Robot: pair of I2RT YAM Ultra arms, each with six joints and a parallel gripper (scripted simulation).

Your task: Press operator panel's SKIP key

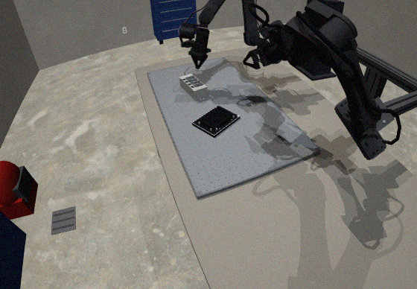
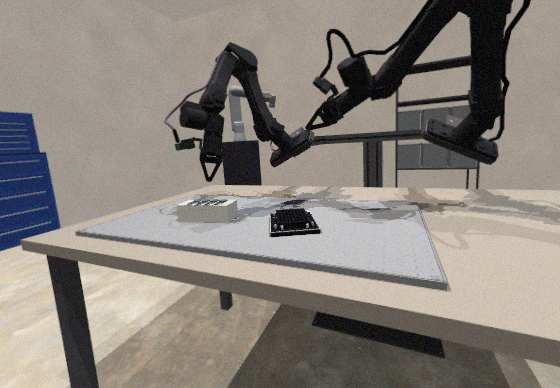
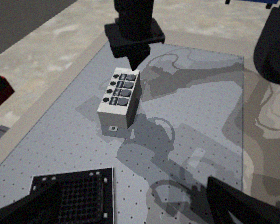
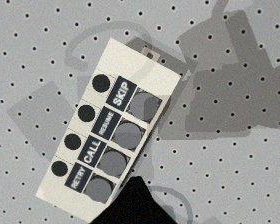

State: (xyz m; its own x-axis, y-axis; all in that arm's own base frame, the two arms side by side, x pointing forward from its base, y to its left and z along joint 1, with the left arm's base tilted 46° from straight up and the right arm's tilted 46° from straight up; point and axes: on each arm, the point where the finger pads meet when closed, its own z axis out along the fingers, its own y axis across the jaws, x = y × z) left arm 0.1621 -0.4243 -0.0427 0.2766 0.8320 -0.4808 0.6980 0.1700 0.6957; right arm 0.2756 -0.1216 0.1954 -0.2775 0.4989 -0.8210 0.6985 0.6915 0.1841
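Now: right hand 2 cm short of the operator panel, 1 cm to the right of it and 8 cm above it.
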